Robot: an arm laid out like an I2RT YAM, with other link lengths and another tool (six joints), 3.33 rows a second.
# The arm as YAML. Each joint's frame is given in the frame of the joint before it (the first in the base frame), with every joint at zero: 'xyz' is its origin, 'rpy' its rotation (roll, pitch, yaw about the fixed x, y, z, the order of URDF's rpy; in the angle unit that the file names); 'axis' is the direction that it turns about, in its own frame. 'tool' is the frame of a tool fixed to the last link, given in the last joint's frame.
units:
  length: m
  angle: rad
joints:
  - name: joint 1
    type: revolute
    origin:
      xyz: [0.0, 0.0, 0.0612]
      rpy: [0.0, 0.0, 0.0]
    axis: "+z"
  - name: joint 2
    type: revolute
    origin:
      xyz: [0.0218, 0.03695, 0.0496]
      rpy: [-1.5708, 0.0, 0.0]
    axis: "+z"
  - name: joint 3
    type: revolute
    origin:
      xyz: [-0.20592, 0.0, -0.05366]
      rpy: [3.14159, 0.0, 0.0]
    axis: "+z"
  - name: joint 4
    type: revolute
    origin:
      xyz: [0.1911, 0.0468, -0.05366]
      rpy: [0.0, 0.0, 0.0]
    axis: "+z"
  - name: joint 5
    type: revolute
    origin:
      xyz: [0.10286, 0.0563, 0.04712]
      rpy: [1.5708, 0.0, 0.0]
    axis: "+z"
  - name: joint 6
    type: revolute
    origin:
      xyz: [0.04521, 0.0, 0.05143]
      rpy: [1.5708, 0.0, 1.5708]
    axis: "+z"
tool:
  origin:
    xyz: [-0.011, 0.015, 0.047]
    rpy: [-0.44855, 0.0, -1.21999]
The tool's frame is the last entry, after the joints.
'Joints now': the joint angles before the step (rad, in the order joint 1, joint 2, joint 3, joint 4, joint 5, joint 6). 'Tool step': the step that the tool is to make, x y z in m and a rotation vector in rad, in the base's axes. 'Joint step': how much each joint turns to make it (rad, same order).
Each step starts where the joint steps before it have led.
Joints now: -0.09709 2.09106 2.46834 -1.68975 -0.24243 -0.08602
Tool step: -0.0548 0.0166 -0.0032 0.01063 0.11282 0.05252
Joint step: 0.04127 -0.23874 -0.35445 -0.00025 -0.00419 -0.01100
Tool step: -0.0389 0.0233 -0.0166 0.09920 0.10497 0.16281
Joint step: 0.06031 -0.11172 -0.24919 0.00055 -0.10376 -0.09952
